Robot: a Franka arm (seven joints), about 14 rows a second.
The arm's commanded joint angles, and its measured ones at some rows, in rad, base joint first. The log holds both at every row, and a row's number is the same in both.
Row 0, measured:
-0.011, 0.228, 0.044, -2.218, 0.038, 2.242, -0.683
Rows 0 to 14, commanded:
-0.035, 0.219, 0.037, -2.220, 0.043, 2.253, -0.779
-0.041, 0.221, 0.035, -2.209, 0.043, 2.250, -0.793
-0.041, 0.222, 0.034, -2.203, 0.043, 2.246, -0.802
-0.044, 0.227, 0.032, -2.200, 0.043, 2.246, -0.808
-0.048, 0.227, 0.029, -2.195, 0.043, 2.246, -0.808
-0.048, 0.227, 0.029, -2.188, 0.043, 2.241, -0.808
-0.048, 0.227, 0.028, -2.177, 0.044, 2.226, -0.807
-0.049, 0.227, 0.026, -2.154, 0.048, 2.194, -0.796
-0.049, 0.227, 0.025, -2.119, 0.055, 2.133, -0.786
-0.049, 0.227, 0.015, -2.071, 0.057, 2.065, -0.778
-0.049, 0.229, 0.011, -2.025, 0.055, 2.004, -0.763
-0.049, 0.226, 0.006, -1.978, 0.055, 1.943, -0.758
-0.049, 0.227, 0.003, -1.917, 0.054, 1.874, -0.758
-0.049, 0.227, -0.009, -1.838, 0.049, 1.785, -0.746
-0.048, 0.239, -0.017, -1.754, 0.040, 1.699, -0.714
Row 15, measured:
-0.043, 0.223, -0.006, -1.906, 0.040, 1.847, -0.753
